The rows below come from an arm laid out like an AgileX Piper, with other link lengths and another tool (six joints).
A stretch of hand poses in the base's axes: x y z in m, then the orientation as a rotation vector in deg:
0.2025 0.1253 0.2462 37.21 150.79 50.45
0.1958 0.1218 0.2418 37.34 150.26 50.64
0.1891 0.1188 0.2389 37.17 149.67 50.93
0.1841 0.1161 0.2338 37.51 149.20 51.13
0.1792 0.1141 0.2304 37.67 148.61 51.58
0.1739 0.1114 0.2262 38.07 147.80 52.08
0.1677 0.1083 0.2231 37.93 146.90 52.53
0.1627 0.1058 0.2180 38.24 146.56 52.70
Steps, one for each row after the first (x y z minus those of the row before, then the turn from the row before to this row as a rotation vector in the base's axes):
-0.0067 -0.0035 -0.0044 0.16 -0.39 -0.26
-0.0067 -0.0030 -0.0029 0.19 -0.55 -0.09
-0.0050 -0.0027 -0.0051 0.21 -0.25 -0.35
-0.0049 -0.0020 -0.0034 0.36 -0.40 -0.25
-0.0053 -0.0027 -0.0042 0.44 -0.48 -0.47
-0.0062 -0.0031 -0.0031 0.32 -0.79 -0.21
-0.0050 -0.0025 -0.0051 0.18 -0.14 -0.28

